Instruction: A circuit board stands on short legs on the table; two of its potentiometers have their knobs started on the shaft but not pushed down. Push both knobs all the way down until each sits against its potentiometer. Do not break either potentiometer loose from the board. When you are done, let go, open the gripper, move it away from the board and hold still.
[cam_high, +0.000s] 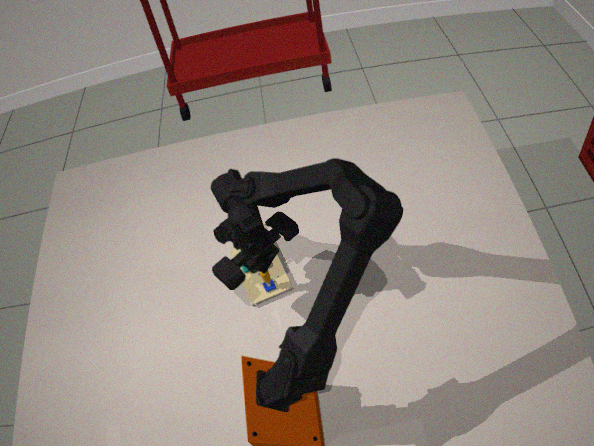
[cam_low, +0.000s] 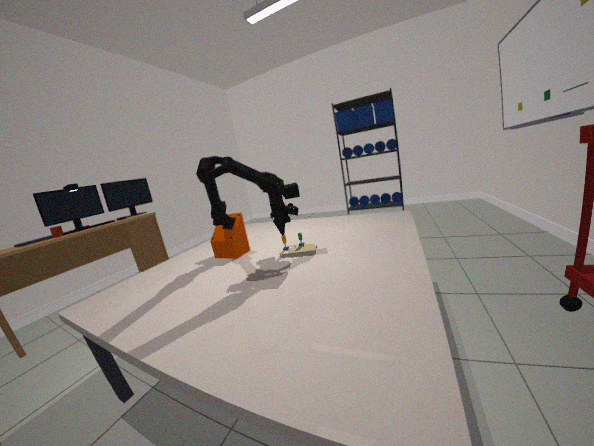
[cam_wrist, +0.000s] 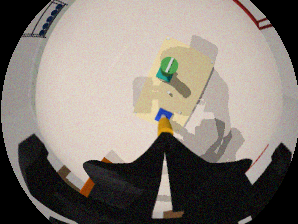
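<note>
Right now my gripper tip is 2 cm above the orange knob. The rest, counted from my gripper tip: green knob (6 cm ahead, 5 cm to the left, 2 cm below).
</note>
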